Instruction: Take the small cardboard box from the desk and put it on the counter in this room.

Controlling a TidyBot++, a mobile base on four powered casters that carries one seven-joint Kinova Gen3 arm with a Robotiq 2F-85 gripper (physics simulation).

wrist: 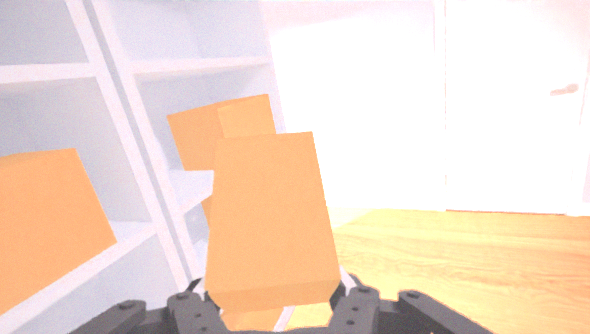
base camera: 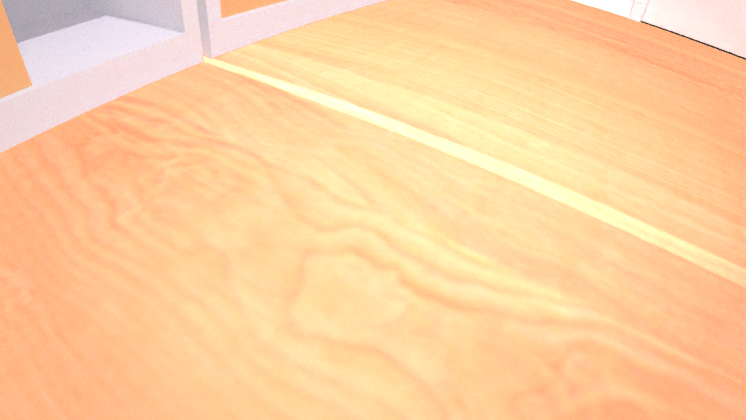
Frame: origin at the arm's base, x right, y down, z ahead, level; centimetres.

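Where they show: gripper, fingertip midpoint: [wrist: 276, 283].
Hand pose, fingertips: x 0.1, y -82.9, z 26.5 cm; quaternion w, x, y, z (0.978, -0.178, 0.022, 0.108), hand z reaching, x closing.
After its pixels a point has its place.
The small cardboard box [wrist: 272, 210] {x 0.8, y -87.5, z 26.3 cm} is a plain orange-brown block in the lower middle of the wrist view. My gripper [wrist: 276, 283] {x 0.1, y -82.9, z 26.5 cm} is shut on it, with a dark finger at each side of its near end. The box is held up in the air, with shelves and floor behind it. The gripper and the held box do not show in the base camera view. Neither the desk nor the counter can be made out in either view.
White shelving [base camera: 62, 112] {x -51.5, y 37.8, z 69.9 cm} [wrist: 112, 95] {x -34.7, y -96.9, z 96.2 cm} stands at the left. Larger cardboard boxes [wrist: 45, 225] {x -49.3, y -72.1, z 76.9 cm} [wrist: 195, 135] {x -26.9, y -76.1, z 140.5 cm} sit on its shelves. A white door [wrist: 505, 125] {x 174.3, y -31.6, z 188.0 cm} is at the back right. The wooden floor [base camera: 334, 292] {x -0.9, y 39.7, z 37.3 cm} [wrist: 475, 265] {x 115.2, y 39.6, z 143.7 cm} has a pale strip [base camera: 469, 153] across it.
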